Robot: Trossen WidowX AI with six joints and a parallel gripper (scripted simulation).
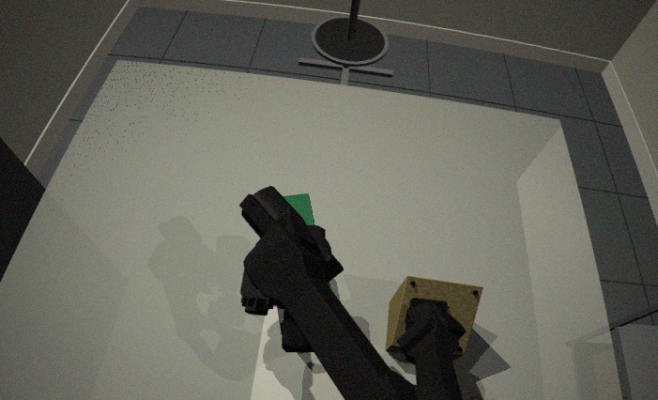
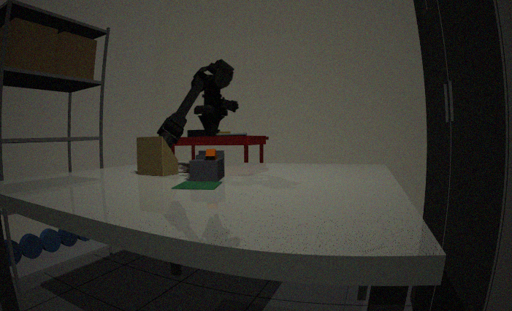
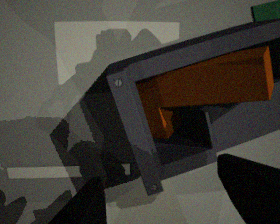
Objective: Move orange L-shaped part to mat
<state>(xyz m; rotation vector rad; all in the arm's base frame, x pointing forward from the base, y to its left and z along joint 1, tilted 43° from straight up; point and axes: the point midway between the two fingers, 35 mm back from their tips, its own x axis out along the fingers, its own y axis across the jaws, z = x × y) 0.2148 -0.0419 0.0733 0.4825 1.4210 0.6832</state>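
Now: the L-shaped part 10 cm below my gripper tip, 4 cm to the right of it and 1 cm ahead of it. From my gripper tip the other things lie so: green mat (21 cm to the right, 16 cm below, 6 cm ahead).
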